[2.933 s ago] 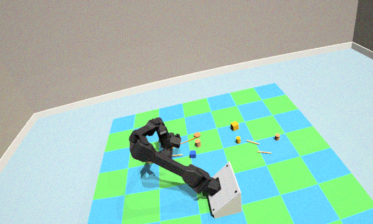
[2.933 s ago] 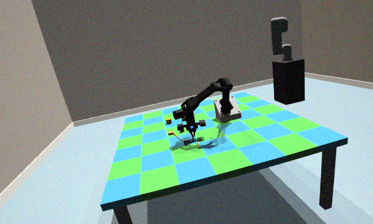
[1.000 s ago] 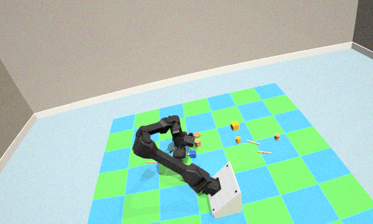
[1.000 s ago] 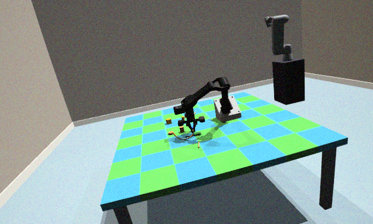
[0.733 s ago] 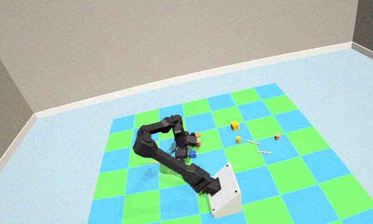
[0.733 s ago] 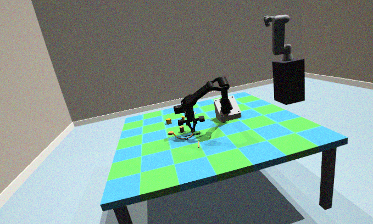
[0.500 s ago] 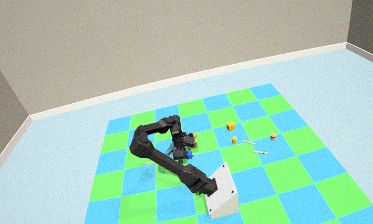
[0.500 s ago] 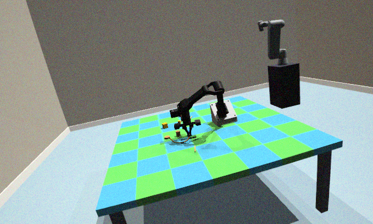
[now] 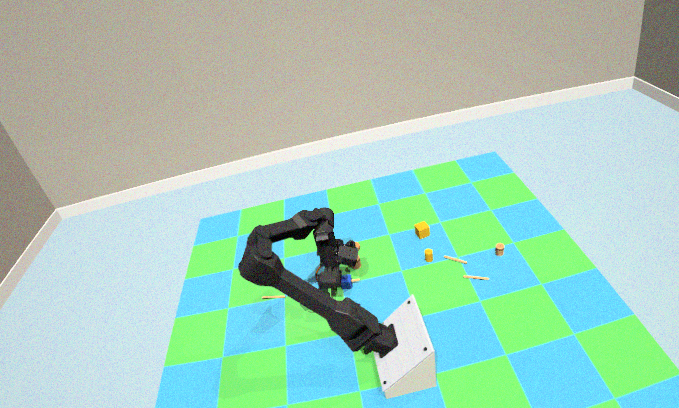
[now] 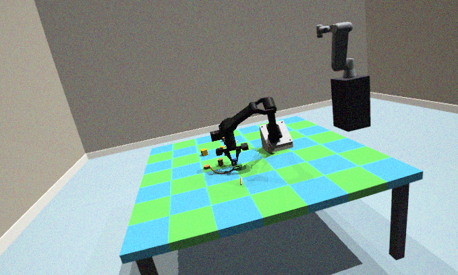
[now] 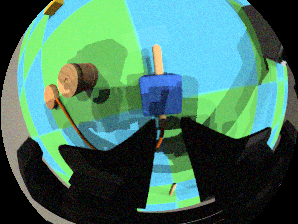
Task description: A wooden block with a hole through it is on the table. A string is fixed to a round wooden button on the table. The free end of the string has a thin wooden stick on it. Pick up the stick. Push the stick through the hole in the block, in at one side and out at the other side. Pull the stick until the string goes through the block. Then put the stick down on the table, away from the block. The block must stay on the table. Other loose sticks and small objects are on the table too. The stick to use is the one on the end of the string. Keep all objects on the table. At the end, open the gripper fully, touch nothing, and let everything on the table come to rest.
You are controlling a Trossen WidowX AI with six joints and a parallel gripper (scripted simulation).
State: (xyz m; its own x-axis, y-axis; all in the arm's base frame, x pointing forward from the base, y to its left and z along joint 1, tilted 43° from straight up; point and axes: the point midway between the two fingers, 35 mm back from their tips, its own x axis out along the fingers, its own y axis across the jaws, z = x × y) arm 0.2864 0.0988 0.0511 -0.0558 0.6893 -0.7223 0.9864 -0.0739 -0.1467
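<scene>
Right now the blue block is 30 mm to the right of my gripper tip and 10 mm below it. From my gripper tip the other things lie so: thin wooden stick: 20 mm to the right, 10 mm below; brown cylinder: 80 mm ahead, 70 mm to the right; round wooden button: 160 mm ahead, 70 mm to the right, 10 mm below.
</scene>
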